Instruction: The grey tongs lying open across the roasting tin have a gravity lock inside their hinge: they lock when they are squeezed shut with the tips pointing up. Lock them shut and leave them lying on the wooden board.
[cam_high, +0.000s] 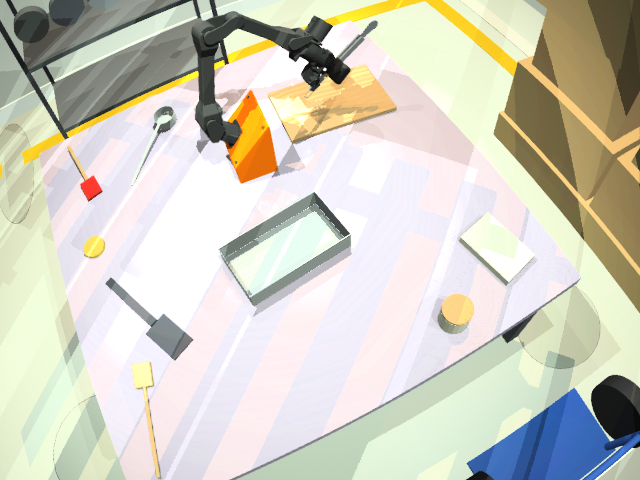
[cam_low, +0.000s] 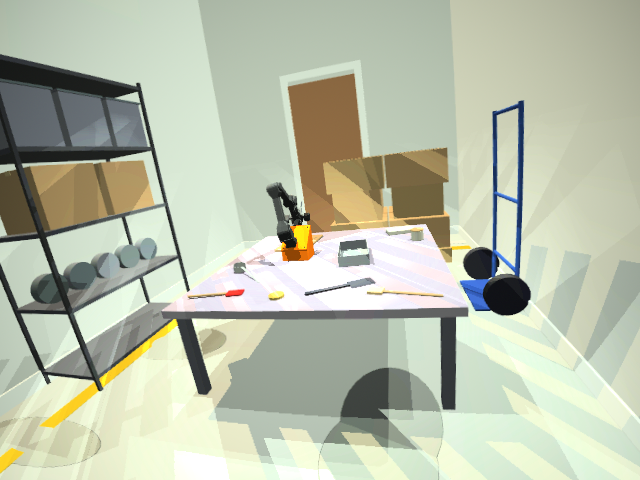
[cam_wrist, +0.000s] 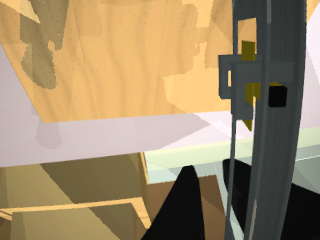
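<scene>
The yellow mark is 60 mm to the right of my gripper tip. The rest, counted from my gripper tip: white block: 700 mm ahead, 120 mm to the left, 120 mm below; then grey roasting tin: 450 mm ahead, 390 mm to the right, 100 mm below; then wooden board: 40 mm to the right, 120 mm below.
</scene>
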